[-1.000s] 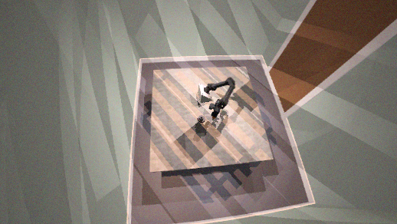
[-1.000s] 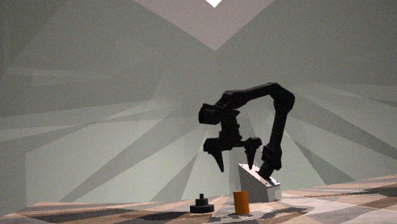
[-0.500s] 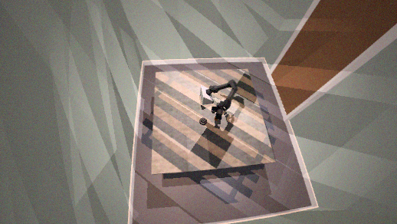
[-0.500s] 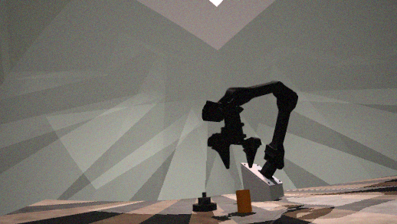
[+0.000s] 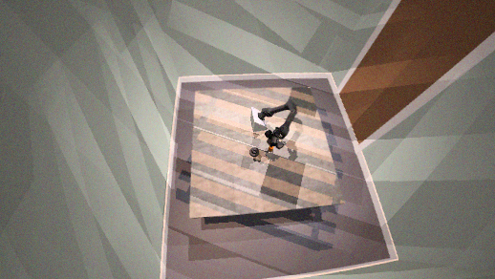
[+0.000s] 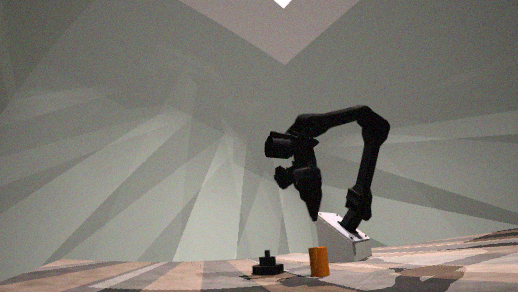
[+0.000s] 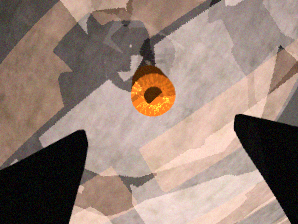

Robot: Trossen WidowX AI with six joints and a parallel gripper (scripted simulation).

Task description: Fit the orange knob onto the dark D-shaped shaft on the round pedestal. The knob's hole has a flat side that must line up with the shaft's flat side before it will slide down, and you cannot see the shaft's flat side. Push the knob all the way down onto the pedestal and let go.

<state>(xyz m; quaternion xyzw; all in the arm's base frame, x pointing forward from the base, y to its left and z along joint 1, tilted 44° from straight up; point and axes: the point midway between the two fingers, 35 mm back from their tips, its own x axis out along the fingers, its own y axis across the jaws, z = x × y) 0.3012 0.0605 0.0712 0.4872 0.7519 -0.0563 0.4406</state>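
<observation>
My gripper tip is 90 mm above the orange knob. Round my gripper tip: dark round pedestal (150 mm to the right, 90 mm below, 30 mm ahead).
</observation>
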